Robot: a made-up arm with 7 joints. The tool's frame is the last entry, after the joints. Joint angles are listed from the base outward.
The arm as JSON. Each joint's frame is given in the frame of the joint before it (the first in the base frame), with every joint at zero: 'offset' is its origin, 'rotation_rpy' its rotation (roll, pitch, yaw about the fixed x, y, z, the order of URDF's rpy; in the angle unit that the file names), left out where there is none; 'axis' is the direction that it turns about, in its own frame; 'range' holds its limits. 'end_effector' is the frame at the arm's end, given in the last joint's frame.
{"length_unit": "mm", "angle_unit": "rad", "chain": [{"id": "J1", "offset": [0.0, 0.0, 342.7], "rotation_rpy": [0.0, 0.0, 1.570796], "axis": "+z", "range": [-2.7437, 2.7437]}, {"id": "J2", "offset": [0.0, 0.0, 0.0], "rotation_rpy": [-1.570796, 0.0, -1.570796], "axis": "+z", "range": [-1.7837, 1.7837]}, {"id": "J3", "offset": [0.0, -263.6, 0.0], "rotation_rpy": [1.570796, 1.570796, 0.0], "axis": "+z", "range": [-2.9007, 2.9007]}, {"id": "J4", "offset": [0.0, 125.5, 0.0], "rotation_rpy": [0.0, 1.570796, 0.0], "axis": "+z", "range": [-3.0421, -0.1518]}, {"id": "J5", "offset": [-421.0, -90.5, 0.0], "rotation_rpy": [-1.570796, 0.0, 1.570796], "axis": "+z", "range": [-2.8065, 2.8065]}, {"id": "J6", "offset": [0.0, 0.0, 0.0], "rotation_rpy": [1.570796, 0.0, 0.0], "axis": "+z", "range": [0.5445, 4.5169]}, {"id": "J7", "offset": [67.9, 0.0, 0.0], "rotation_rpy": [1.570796, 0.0, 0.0], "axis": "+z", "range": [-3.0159, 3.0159]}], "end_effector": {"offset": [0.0, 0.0, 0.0]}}
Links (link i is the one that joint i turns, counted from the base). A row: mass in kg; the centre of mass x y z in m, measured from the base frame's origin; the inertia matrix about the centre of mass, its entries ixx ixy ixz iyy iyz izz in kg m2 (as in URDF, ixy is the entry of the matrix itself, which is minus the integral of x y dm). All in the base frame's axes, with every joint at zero. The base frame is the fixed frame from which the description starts. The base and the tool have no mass.
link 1: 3.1; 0.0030 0.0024 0.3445; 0.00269 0 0 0.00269 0 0.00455
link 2: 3.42; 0.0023 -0.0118 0.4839; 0.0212 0 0 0.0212 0 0.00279
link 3: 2.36; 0.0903 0.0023 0.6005; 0.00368 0 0 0.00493 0 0.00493
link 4: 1.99; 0.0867 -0.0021 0.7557; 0.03 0 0.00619 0.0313 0 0.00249
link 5: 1.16; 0.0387 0.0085 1.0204; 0.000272 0 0 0.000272 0 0.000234
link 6: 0.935; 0.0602 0.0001 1.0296; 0.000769 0 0 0.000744 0 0.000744
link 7: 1.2; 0.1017 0.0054 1.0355; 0.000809 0 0 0.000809 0 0.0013
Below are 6 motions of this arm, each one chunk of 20 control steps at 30 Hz.
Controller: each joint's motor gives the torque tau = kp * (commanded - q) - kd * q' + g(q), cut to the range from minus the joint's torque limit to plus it. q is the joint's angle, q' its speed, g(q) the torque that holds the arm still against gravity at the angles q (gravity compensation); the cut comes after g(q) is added. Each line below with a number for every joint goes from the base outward.
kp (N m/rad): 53 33 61 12 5.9 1.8 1.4
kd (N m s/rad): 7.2 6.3 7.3 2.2 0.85 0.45 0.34
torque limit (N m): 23 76 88 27 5.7 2 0.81
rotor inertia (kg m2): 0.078 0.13 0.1 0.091 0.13 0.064 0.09
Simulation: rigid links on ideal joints. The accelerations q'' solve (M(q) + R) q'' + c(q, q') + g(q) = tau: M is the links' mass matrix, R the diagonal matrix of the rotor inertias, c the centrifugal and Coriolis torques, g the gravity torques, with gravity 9.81 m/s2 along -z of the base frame. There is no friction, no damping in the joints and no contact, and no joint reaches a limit. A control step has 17 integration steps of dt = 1/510 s. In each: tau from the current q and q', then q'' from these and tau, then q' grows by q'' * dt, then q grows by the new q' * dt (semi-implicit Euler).
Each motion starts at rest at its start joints. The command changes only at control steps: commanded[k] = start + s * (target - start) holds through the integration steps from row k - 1 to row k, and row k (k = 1, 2, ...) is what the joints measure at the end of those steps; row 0 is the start. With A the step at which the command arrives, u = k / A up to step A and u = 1 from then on. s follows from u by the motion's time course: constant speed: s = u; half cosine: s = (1 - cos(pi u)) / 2; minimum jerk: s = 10 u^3 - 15 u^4 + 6 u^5; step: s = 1 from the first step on.
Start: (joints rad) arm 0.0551 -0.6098 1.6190 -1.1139 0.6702 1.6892 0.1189
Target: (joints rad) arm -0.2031 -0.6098 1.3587 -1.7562 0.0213 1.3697 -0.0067
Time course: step
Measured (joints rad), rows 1 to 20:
1: 0.0550 -0.6243 1.5963 -1.1179 0.6540 1.6844 0.1177
2: 0.0485 -0.6485 1.5598 -1.1262 0.6122 1.6741 0.1144
3: 0.0354 -0.6713 1.5254 -1.1389 0.5517 1.6609 0.1095
4: 0.0186 -0.6895 1.4964 -1.1571 0.4789 1.6462 0.1032
5: -0.0003 -0.7024 1.4728 -1.1812 0.3995 1.6310 0.0959
6: -0.0200 -0.7104 1.4540 -1.2110 0.3186 1.6155 0.0878
7: -0.0400 -0.7141 1.4390 -1.2459 0.2400 1.6000 0.0792
8: -0.0601 -0.7142 1.4269 -1.2852 0.1669 1.5846 0.0704
9: -0.0801 -0.7114 1.4170 -1.3281 0.1016 1.5691 0.0615
10: -0.0999 -0.7060 1.4086 -1.3737 0.0454 1.5536 0.0527
11: -0.1194 -0.6986 1.4011 -1.4214 -0.0008 1.5379 0.0442
12: -0.1384 -0.6895 1.3943 -1.4702 -0.0371 1.5220 0.0361
13: -0.1570 -0.6790 1.3876 -1.5195 -0.0636 1.5059 0.0285
14: -0.1748 -0.6674 1.3809 -1.5687 -0.0812 1.4894 0.0214
15: -0.1918 -0.6550 1.3740 -1.6170 -0.0909 1.4727 0.0148
16: -0.2078 -0.6422 1.3669 -1.6639 -0.0937 1.4558 0.0089
17: -0.2228 -0.6291 1.3594 -1.7089 -0.0909 1.4387 0.0037
18: -0.2366 -0.6162 1.3518 -1.7516 -0.0838 1.4216 -0.0010
19: -0.2491 -0.6036 1.3441 -1.7915 -0.0736 1.4046 -0.0050
20: -0.2603 -0.5916 1.3365 -1.8284 -0.0613 1.3878 -0.0084

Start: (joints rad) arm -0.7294 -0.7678 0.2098 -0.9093 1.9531 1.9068 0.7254
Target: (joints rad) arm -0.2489 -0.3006 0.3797 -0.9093 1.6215 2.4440 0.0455
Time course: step
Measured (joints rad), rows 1 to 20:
1: -0.6677 -0.7519 0.2350 -0.8984 1.9433 1.9186 0.7194
2: -0.5719 -0.7201 0.2742 -0.8758 1.9200 1.9431 0.7031
3: -0.4876 -0.6836 0.3084 -0.8492 1.8877 1.9737 0.6782
4: -0.4223 -0.6470 0.3341 -0.8227 1.8498 2.0078 0.6461
5: -0.3737 -0.6124 0.3518 -0.7985 1.8088 2.0440 0.6082
6: -0.3380 -0.5804 0.3630 -0.7780 1.7672 2.0817 0.5658
7: -0.3119 -0.5511 0.3692 -0.7621 1.7266 2.1201 0.5199
8: -0.2929 -0.5241 0.3719 -0.7509 1.6888 2.1589 0.4718
9: -0.2792 -0.4994 0.3724 -0.7443 1.6548 2.1974 0.4225
10: -0.2696 -0.4764 0.3717 -0.7420 1.6254 2.2349 0.3728
11: -0.2631 -0.4552 0.3705 -0.7438 1.6011 2.2709 0.3237
12: -0.2587 -0.4355 0.3695 -0.7493 1.5819 2.3047 0.2759
13: -0.2559 -0.4171 0.3687 -0.7580 1.5678 2.3359 0.2300
14: -0.2543 -0.3999 0.3683 -0.7695 1.5585 2.3641 0.1864
15: -0.2534 -0.3838 0.3683 -0.7833 1.5536 2.3889 0.1457
16: -0.2530 -0.3687 0.3686 -0.7990 1.5525 2.4103 0.1082
17: -0.2529 -0.3544 0.3692 -0.8160 1.5545 2.4282 0.0741
18: -0.2530 -0.3410 0.3700 -0.8338 1.5592 2.4428 0.0435
19: -0.2532 -0.3282 0.3709 -0.8522 1.5658 2.4542 0.0166
20: -0.2534 -0.3161 0.3717 -0.8707 1.5738 2.4627 -0.0067

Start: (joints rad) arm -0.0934 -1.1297 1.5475 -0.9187 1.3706 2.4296 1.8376
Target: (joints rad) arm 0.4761 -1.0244 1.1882 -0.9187 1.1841 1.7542 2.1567
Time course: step
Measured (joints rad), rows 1 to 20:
1: -0.0692 -1.1443 1.5089 -0.9527 1.3671 2.4135 1.8407
2: -0.0152 -1.1612 1.4513 -1.0233 1.3572 2.3751 1.8486
3: 0.0495 -1.1694 1.4013 -1.0982 1.3425 2.3220 1.8607
4: 0.1152 -1.1685 1.3606 -1.1614 1.3247 2.2602 1.8762
5: 0.1772 -1.1603 1.3269 -1.2063 1.3053 2.1940 1.8947
6: 0.2331 -1.1468 1.2982 -1.2315 1.2854 2.1270 1.9155
7: 0.2821 -1.1301 1.2735 -1.2379 1.2658 2.0616 1.9380
8: 0.3241 -1.1117 1.2521 -1.2278 1.2471 1.9997 1.9616
9: 0.3593 -1.0930 1.2336 -1.2043 1.2297 1.9426 1.9857
10: 0.3887 -1.0750 1.2177 -1.1706 1.2140 1.8913 2.0099
11: 0.4130 -1.0583 1.2041 -1.1299 1.2002 1.8466 2.0336
12: 0.4334 -1.0432 1.1927 -1.0850 1.1884 1.8088 2.0565
13: 0.4508 -1.0301 1.1833 -1.0384 1.1787 1.7782 2.0783
14: 0.4660 -1.0190 1.1756 -0.9920 1.1712 1.7545 2.0987
15: 0.4794 -1.0101 1.1697 -0.9473 1.1656 1.7376 2.1176
16: 0.4914 -1.0031 1.1653 -0.9053 1.1619 1.7267 2.1347
17: 0.5022 -0.9983 1.1623 -0.8666 1.1598 1.7213 2.1500
18: 0.5119 -0.9953 1.1605 -0.8317 1.1591 1.7204 2.1635
19: 0.5204 -0.9942 1.1599 -0.8007 1.1595 1.7234 2.1752
20: 0.5278 -0.9948 1.1602 -0.7737 1.1608 1.7293 2.1850

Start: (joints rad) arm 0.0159 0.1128 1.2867 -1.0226 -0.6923 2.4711 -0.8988
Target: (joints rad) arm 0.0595 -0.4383 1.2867 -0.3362 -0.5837 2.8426 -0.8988
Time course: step
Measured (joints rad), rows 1 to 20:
1: 0.0141 0.0992 1.2737 -1.0223 -0.6899 2.4733 -0.8987
2: 0.0069 0.0724 1.2552 -1.0176 -0.6840 2.4789 -0.8986
3: -0.0019 0.0418 1.2399 -1.0046 -0.6753 2.4870 -0.8986
4: -0.0097 0.0111 1.2291 -0.9824 -0.6647 2.4972 -0.8988
5: -0.0151 -0.0186 1.2227 -0.9513 -0.6528 2.5091 -0.8991
6: -0.0179 -0.0470 1.2200 -0.9125 -0.6401 2.5222 -0.8995
7: -0.0179 -0.0746 1.2205 -0.8674 -0.6273 2.5362 -0.8999
8: -0.0154 -0.1020 1.2235 -0.8178 -0.6146 2.5509 -0.9005
9: -0.0107 -0.1295 1.2283 -0.7650 -0.6026 2.5660 -0.9010
10: -0.0042 -0.1577 1.2346 -0.7107 -0.5916 2.5813 -0.9014
11: 0.0038 -0.1869 1.2416 -0.6559 -0.5818 2.5968 -0.9018
12: 0.0128 -0.2171 1.2492 -0.6017 -0.5735 2.6123 -0.9021
13: 0.0225 -0.2483 1.2568 -0.5489 -0.5666 2.6279 -0.9023
14: 0.0325 -0.2804 1.2642 -0.4981 -0.5614 2.6435 -0.9024
15: 0.0425 -0.3130 1.2711 -0.4498 -0.5577 2.6592 -0.9024
16: 0.0523 -0.3458 1.2775 -0.4044 -0.5555 2.6748 -0.9022
17: 0.0617 -0.3785 1.2831 -0.3619 -0.5547 2.6905 -0.9020
18: 0.0704 -0.4104 1.2880 -0.3226 -0.5551 2.7061 -0.9016
19: 0.0784 -0.4412 1.2920 -0.2866 -0.5565 2.7217 -0.9010
20: 0.0855 -0.4705 1.2953 -0.2537 -0.5588 2.7372 -0.9004

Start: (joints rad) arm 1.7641 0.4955 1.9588 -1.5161 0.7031 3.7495 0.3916
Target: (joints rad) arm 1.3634 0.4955 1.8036 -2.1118 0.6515 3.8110 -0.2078
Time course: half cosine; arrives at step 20
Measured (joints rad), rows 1 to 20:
1: 1.7639 0.4954 1.9588 -1.5162 0.7031 3.7495 0.3916
2: 1.7630 0.4950 1.9590 -1.5168 0.7030 3.7495 0.3914
3: 1.7606 0.4941 1.9593 -1.5182 0.7027 3.7496 0.3909
4: 1.7563 0.4924 1.9595 -1.5210 0.7021 3.7497 0.3897
5: 1.7496 0.4898 1.9596 -1.5257 0.7010 3.7501 0.3875
6: 1.7403 0.4863 1.9593 -1.5327 0.6994 3.7508 0.3840
7: 1.7281 0.4820 1.9584 -1.5424 0.6971 3.7518 0.3786
8: 1.7131 0.4771 1.9565 -1.5553 0.6940 3.7532 0.3711
9: 1.6956 0.4718 1.9536 -1.5715 0.6902 3.7551 0.3611
10: 1.6757 0.4664 1.9495 -1.5914 0.6857 3.7573 0.3483
11: 1.6537 0.4612 1.9440 -1.6149 0.6806 3.7599 0.3325
12: 1.6301 0.4565 1.9371 -1.6422 0.6750 3.7627 0.3135
13: 1.6053 0.4524 1.9287 -1.6730 0.6691 3.7655 0.2913
14: 1.5797 0.4494 1.9188 -1.7070 0.6631 3.7683 0.2659
15: 1.5537 0.4474 1.9075 -1.7440 0.6573 3.7709 0.2375
16: 1.5278 0.4468 1.8948 -1.7832 0.6517 3.7732 0.2063
17: 1.5024 0.4476 1.8810 -1.8241 0.6468 3.7750 0.1729
18: 1.4778 0.4499 1.8663 -1.8659 0.6427 3.7763 0.1375
19: 1.4544 0.4536 1.8508 -1.9076 0.6396 3.7771 0.1008
20: 1.4327 0.4588 1.8350 -1.9483 0.6377 3.7774 0.0633

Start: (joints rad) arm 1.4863 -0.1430 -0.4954 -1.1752 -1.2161 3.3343 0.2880
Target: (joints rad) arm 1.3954 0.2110 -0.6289 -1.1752 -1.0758 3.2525 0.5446
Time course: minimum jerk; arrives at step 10
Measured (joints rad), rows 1 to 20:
1: 1.4863 -0.1429 -0.4955 -1.1751 -1.2161 3.3343 0.2880
2: 1.4861 -0.1422 -0.4960 -1.1742 -1.2158 3.3343 0.2882
3: 1.4854 -0.1396 -0.4977 -1.1711 -1.2148 3.3344 0.2889
4: 1.4835 -0.1336 -0.5016 -1.1642 -1.2123 3.3345 0.2905
5: 1.4799 -0.1229 -0.5086 -1.1524 -1.2074 3.3343 0.2938
6: 1.4740 -0.1067 -0.5191 -1.1356 -1.1996 3.3338 0.2992
7: 1.4659 -0.0854 -0.5330 -1.1149 -1.1885 3.3325 0.3071
8: 1.4556 -0.0602 -0.5495 -1.0928 -1.1743 3.3301 0.3175
9: 1.4441 -0.0331 -0.5669 -1.0721 -1.1576 3.3265 0.3303
10: 1.4321 -0.0063 -0.5837 -1.0558 -1.1397 3.3217 0.3451
11: 1.4207 0.0188 -0.5985 -1.0455 -1.1215 3.3159 0.3613
12: 1.4105 0.0414 -0.6109 -1.0415 -1.1040 3.3093 0.3785
13: 1.4019 0.0615 -0.6208 -1.0431 -1.0880 3.3022 0.3963
14: 1.3948 0.0795 -0.6283 -1.0494 -1.0739 3.2949 0.4144
15: 1.3893 0.0958 -0.6338 -1.0594 -1.0621 3.2875 0.4325
16: 1.3852 0.1106 -0.6376 -1.0719 -1.0528 3.2803 0.4502
17: 1.3823 0.1244 -0.6400 -1.0863 -1.0460 3.2733 0.4673
18: 1.3805 0.1375 -0.6413 -1.1016 -1.0416 3.2666 0.4837
19: 1.3795 0.1499 -0.6418 -1.1175 -1.0395 3.2603 0.4991
20: 1.3793 0.1618 -0.6415 -1.1334 -1.0393 3.2545 0.5134

